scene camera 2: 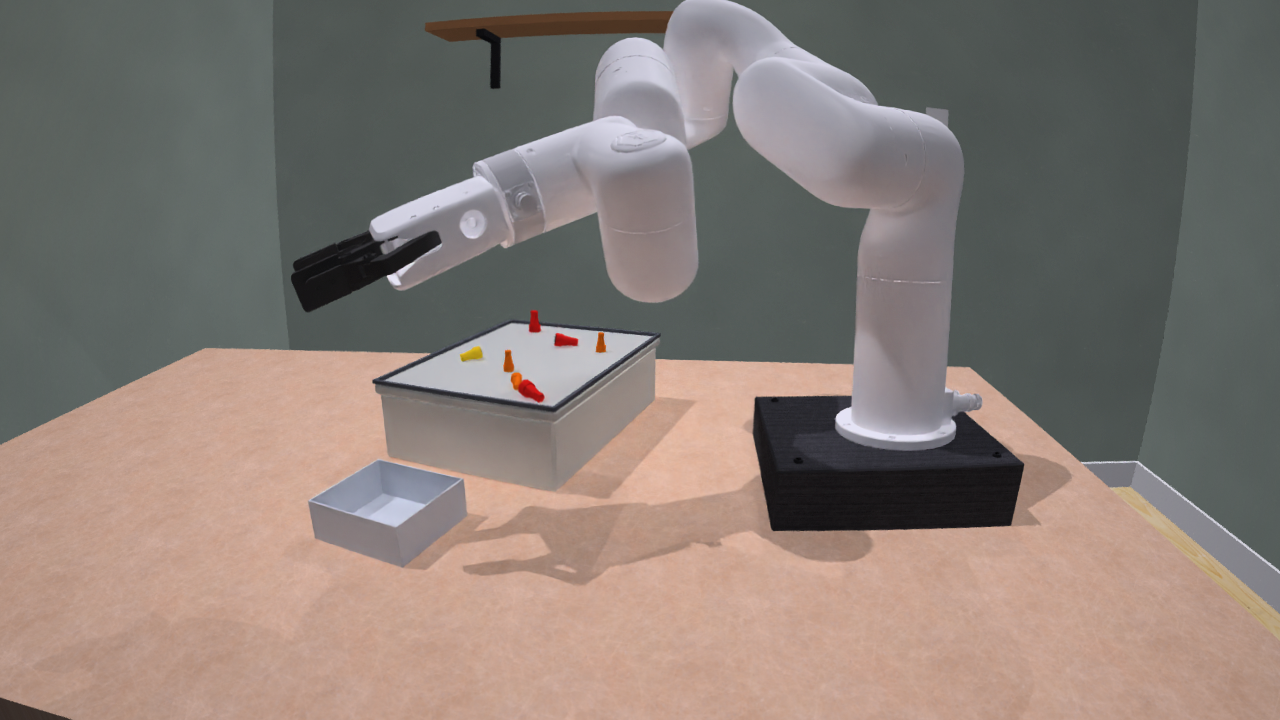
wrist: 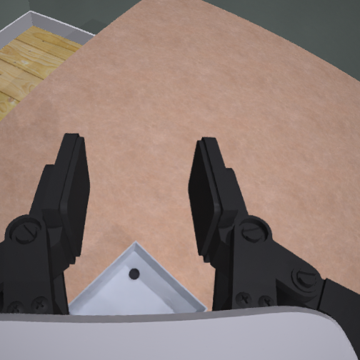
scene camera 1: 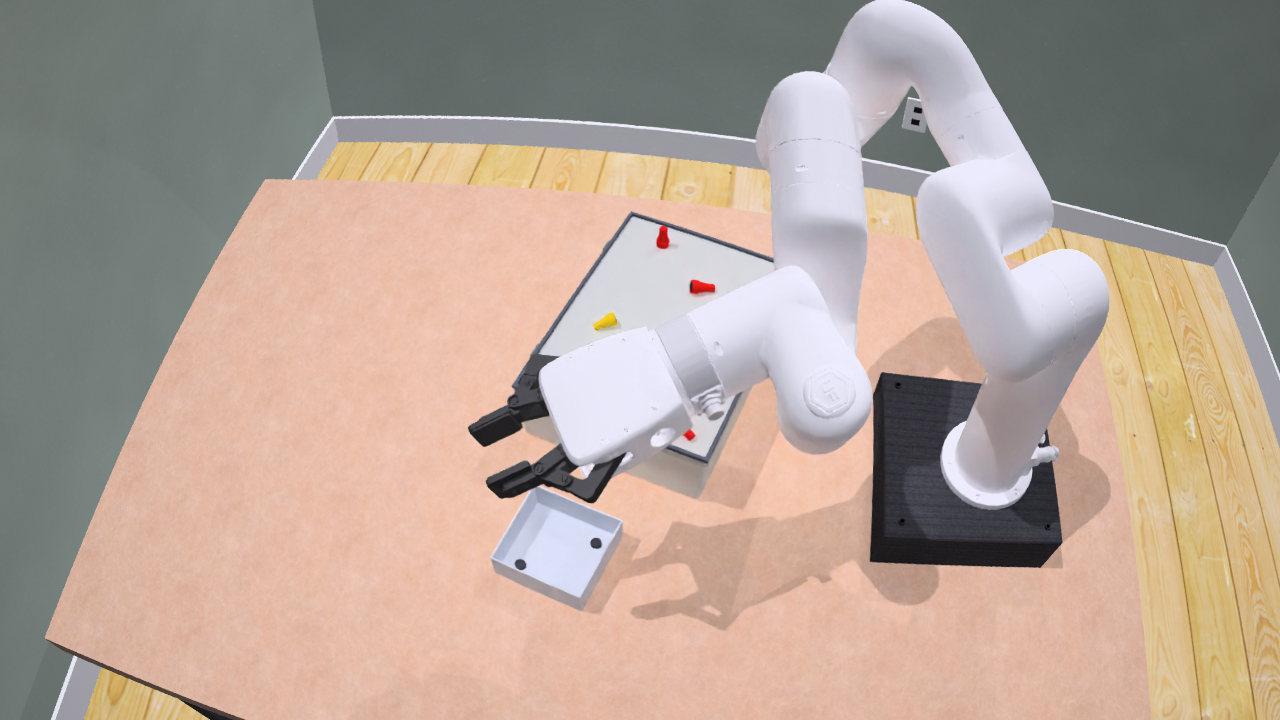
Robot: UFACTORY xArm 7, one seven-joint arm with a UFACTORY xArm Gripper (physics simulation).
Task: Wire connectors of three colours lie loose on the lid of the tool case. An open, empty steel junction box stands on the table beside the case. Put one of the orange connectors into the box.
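Pixels of known places: gripper, fingertip midpoint: (scene camera 2: pixel 298 286) (scene camera 1: pixel 483 463); arm's base, link origin: (scene camera 2: pixel 895 429) (scene camera 1: pixel 986 465).
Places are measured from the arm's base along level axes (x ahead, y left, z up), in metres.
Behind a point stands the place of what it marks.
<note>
My gripper (scene camera 1: pixel 490 458) {x 0.538, y 0.071, z 0.168 m} (scene camera 2: pixel 308 279) {x 0.538, y 0.071, z 0.168 m} (wrist: pixel 139 161) is partly open and empty, in the air above and beyond the junction box, tilted downward. The pale steel junction box (scene camera 1: pixel 538 582) {x 0.508, y 0.094, z -0.026 m} (scene camera 2: pixel 358 535) {x 0.506, y 0.095, z -0.038 m} (wrist: pixel 170 281) stands open and empty on the table. In scene camera 2, one orange connector (scene camera 2: pixel 508 361) {x 0.385, y -0.142, z 0.041 m} stands upright on the tool case (scene camera 2: pixel 465 443) {x 0.428, y -0.063, z -0.020 m}, another orange connector (scene camera 2: pixel 600 342) {x 0.281, y -0.210, z 0.042 m} stands near its right edge, and a third orange connector (scene camera 2: pixel 516 380) {x 0.374, y -0.086, z 0.037 m} lies near the front, close to a red connector (scene camera 2: pixel 530 390) {x 0.359, y -0.048, z 0.039 m}. The arm hides the orange connectors in scene camera 1.
A yellow connector (scene camera 1: pixel 605 321) {x 0.431, y -0.191, z 0.040 m} (scene camera 2: pixel 470 354) {x 0.432, y -0.188, z 0.037 m} lies on the lid. One red connector (scene camera 1: pixel 662 237) {x 0.361, y -0.315, z 0.047 m} (scene camera 2: pixel 534 321) {x 0.360, y -0.315, z 0.044 m} stands at the back and another red connector (scene camera 1: pixel 702 287) {x 0.321, y -0.239, z 0.040 m} (scene camera 2: pixel 564 340) {x 0.322, y -0.237, z 0.038 m} lies nearby. The black robot base (scene camera 2: pixel 886 497) {x 0.052, y 0.097, z -0.023 m} is at the right. A wall shelf (scene camera 2: pixel 572 24) hangs behind.
</note>
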